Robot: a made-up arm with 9 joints. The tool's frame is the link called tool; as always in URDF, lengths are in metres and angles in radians.
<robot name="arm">
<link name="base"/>
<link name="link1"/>
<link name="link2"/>
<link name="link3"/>
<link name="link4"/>
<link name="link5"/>
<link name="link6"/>
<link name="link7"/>
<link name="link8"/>
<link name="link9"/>
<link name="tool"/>
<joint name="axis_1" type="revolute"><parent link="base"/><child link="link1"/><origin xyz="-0.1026 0.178 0.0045" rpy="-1.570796 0 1.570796"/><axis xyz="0 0 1"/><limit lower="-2.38" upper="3.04" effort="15" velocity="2.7"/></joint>
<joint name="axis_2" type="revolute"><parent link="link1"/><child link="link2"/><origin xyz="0.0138 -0.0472 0.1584" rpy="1.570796 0 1.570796"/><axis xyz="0 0 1"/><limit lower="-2.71" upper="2.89" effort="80" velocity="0.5"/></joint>
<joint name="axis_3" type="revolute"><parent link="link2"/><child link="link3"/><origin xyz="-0.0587 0.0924 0.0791" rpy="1.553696 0.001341 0.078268"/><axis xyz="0 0 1"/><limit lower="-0.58" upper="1.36" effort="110" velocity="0.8"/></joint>
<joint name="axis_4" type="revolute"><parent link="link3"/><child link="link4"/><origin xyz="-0.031 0.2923 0.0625" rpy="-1.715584 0.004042 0.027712"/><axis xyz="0 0 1"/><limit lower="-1.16" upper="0.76" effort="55" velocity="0.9"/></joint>
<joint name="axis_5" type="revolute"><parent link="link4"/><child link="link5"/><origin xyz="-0.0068 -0.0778 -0.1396" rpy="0.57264 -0.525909 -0.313"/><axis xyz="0 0 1"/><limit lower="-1.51" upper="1.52" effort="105" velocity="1.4"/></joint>
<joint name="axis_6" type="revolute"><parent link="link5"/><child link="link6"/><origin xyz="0.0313 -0.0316 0.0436" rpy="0.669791 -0.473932 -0.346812"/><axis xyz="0 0 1"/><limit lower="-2.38" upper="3.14" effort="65" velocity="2.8"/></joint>
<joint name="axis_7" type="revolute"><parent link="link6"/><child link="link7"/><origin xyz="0.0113 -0.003 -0.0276" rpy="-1.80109 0.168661 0.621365"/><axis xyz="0 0 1"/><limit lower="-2.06" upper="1.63" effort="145" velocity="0.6"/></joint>
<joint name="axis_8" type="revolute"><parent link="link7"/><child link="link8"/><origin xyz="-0.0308 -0.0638 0.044" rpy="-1.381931 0.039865 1.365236"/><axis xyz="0 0 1"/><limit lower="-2.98" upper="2.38" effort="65" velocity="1.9"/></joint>
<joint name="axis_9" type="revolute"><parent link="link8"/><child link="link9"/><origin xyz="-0.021 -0.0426 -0.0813" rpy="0.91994 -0.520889 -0.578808"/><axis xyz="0 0 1"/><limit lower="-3.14" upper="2.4" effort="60" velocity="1.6"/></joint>
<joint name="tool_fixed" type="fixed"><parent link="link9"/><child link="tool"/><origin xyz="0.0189 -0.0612 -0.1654" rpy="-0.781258 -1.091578 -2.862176"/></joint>
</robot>
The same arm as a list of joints. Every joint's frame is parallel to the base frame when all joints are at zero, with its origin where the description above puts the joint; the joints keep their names.
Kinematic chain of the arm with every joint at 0, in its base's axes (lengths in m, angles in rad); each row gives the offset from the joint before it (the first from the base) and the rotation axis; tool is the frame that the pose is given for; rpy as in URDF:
axis_1: xyz -0.1026 0.1780 0.0045 axis -x
axis_2: xyz -0.1584 0.0138 0.0472 axis +y
axis_3: xyz -0.0924 0.0791 0.0587 axis 0.996791 0.0171 -0.078199
axis_4: xyz 0.0597 0.2934 0.0260 axis -0.158594 0.986565 0.039199
axis_5: xyz 0.0992 -0.1254 -0.0047 axis 0.311086 0.764366 0.564775
axis_6: xyz 0.0470 0.0407 -0.0038 axis 0.590491 0.078799 0.803188
axis_7: xyz -0.0085 0.0039 -0.0285 axis -0.918432 0.081403 0.387113
axis_8: xyz -0.0143 -0.0088 0.0817 axis -0.222911 -0.961948 0.158008
axis_9: xyz -0.0131 0.0909 0.0206 axis -0.327384 -0.324684 0.887356
tool: xyz 0.0082 0.0984 -0.1474 rpy 0.0000 -1.5708 0.0000
Joint limits (rad, base to tool): -2.3800..3.0400 -2.7100..2.8900 -0.5800..1.3600 -1.1600..0.7600 -1.5100..1.5200 -2.3800..3.1400 -2.0600..1.6300 -2.9800..2.3800 -3.1400..2.4000

